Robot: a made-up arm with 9 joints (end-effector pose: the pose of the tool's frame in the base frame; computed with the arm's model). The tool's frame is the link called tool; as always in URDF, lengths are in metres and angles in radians. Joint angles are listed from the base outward.
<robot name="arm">
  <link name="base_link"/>
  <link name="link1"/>
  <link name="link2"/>
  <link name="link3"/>
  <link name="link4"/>
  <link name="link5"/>
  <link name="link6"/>
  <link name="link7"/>
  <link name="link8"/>
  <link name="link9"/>
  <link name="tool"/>
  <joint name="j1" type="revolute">
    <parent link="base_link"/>
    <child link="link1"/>
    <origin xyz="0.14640 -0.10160 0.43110"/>
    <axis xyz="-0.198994 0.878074 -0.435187"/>
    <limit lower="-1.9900" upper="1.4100"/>
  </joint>
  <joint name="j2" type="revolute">
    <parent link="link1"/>
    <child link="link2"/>
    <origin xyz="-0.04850 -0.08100 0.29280"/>
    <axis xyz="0 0 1"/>
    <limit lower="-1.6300" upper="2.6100"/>
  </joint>
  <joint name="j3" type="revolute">
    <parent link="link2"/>
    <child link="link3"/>
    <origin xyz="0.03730 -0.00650 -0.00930"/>
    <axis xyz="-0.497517 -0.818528 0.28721"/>
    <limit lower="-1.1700" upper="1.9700"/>
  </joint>
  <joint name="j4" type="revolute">
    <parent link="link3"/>
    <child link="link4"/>
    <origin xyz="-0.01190 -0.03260 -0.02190"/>
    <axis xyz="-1 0 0"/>
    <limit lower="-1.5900" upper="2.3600"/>
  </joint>
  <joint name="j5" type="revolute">
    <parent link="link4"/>
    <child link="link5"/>
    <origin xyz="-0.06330 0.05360 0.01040"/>
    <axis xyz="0 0 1"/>
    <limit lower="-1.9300" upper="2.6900"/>
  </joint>
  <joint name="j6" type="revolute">
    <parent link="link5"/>
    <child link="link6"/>
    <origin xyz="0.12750 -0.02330 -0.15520"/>
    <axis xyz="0 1 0"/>
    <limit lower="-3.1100" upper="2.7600"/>
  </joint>
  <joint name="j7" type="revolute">
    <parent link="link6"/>
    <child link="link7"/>
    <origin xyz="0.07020 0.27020 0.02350"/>
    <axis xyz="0 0 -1"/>
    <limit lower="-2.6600" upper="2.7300"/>
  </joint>
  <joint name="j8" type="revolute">
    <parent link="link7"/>
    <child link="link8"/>
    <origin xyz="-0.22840 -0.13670 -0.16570"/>
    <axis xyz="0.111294 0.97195 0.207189"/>
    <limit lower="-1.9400" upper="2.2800"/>
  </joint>
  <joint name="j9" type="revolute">
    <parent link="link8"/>
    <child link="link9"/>
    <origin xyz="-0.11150 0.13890 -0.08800"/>
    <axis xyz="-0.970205 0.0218 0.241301"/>
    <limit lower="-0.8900" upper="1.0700"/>
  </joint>
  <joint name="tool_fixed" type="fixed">
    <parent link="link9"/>
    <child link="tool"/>
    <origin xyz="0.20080 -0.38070 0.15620"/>
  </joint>
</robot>
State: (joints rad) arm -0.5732 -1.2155 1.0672 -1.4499 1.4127 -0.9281 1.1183 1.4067 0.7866
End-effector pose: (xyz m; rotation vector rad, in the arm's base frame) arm 0.0043 0.2013 0.6425 -0.2938 -1.1248 1.3363
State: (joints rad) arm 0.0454 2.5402 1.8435 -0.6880 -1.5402 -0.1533 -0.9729 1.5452 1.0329
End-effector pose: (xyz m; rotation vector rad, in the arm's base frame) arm -0.3504 -0.0373 0.8920 0.5009 1.6660 -2.2653
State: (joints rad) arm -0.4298 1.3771 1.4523 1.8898 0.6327 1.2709 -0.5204 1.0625 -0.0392
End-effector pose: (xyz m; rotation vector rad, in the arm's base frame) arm 0.1573 -0.4123 0.9670 -0.5164 0.0768 -0.5665
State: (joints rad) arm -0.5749 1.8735 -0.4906 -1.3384 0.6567 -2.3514 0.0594 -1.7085 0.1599
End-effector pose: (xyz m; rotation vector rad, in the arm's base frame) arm -0.4992 -0.0214 0.5843 1.3211 -0.8257 -1.8766
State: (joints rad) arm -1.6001 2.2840 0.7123 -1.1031 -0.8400 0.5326 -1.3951 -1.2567 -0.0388
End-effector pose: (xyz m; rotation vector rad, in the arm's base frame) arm 0.1030 0.0411 0.0459 0.0649 0.9264 2.8172
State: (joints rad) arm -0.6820 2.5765 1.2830 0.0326 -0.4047 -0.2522 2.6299 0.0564 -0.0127
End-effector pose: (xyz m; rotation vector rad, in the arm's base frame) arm -0.3315 -0.5389 0.0733 0.9897 0.6488 0.6586
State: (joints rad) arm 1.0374 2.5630 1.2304 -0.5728 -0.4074 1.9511 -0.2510 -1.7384 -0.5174
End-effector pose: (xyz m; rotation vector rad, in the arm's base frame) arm 0.3481 0.0823 0.4764 1.8171 0.6374 1.5080
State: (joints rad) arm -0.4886 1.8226 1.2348 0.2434 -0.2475 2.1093 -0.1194 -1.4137 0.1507
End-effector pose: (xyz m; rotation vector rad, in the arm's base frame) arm -0.0869 -0.2540 0.8438 -0.3513 -1.5488 1.4269
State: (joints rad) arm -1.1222 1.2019 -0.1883 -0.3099 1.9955 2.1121 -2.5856 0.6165 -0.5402
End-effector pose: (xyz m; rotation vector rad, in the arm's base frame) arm 0.6685 -0.4646 0.3968 1.5143 -1.7337 0.9066
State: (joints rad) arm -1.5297 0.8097 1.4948 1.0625 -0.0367 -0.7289 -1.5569 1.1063 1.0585
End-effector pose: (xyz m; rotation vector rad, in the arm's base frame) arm -0.2659 -0.0092 0.7756 -1.5740 -0.3336 -2.5981
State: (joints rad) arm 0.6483 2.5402 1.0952 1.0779 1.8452 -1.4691 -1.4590 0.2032 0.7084
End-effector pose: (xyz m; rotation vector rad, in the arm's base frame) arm 0.2224 -0.1817 0.4342 -0.1450 1.2249 -0.0372
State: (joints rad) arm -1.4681 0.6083 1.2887 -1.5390 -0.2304 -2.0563 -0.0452 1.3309 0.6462
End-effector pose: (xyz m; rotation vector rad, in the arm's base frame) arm -0.2704 -0.3940 0.5279 -0.7698 2.4835 -1.7593
